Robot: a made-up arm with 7 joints.
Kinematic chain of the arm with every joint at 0, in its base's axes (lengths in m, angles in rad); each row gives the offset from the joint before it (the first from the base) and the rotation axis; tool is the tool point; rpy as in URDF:
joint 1: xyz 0 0 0.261 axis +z
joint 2: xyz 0 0 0 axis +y
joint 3: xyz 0 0 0.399 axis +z
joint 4: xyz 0.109 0 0 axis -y
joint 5: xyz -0.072 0 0.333 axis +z
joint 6: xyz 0 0 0 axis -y
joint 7: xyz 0.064 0 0 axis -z
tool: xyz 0 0 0 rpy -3.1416 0 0
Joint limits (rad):
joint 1: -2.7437..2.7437
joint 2: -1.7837..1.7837
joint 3: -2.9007..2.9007
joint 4: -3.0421..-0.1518
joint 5: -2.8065..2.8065
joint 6: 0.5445..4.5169
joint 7: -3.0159..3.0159
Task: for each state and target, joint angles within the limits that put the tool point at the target. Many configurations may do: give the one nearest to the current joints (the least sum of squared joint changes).
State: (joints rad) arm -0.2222 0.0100 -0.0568 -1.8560 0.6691 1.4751 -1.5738
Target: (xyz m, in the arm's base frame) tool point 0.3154 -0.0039 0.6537
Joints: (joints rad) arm -0.1245 -0.4763 0.0610 -2.2322 0.6623 1.3851 -1.5738
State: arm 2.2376 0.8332 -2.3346 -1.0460 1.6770 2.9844 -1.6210
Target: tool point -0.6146 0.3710 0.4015
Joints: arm 2.7437 1.7837 -2.5898 -0.8179 1.7026 3.3394 -1.6210
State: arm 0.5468 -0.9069 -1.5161 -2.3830 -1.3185 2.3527 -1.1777
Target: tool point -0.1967 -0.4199 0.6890
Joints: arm 0.0227 -1.0546 -1.0872 -1.8196 -1.2674 2.4321 -1.1777
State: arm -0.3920 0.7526 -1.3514 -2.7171 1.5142 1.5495 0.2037
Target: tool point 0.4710 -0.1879 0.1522
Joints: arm 0.2735 0.8177 -0.7287 -2.2113 1.5232 1.4706 0.2037
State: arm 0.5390 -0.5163 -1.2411 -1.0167 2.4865 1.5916 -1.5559
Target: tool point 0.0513 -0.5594 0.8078
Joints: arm 0.8589 -0.7098 -1.4214 -1.0160 2.4861 1.5803 -1.5559
